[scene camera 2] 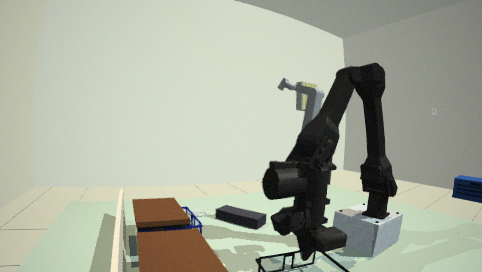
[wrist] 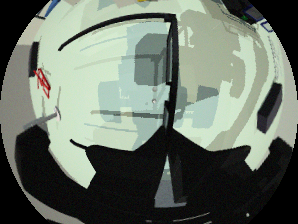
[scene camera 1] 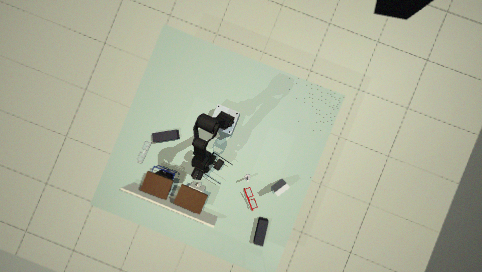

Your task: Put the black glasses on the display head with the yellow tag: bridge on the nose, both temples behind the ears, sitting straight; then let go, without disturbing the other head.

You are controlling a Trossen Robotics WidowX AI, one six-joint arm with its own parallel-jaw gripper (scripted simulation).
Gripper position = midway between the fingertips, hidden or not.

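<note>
Through the wrist view I can see my gripper (wrist: 164, 129). Scene camera 1 gives me a display head (scene camera 1: 192, 197). In scene camera 2 there is a display head (scene camera 2: 159, 213), and a dark case (scene camera 2: 243, 217) is there to be seen as well.
</note>
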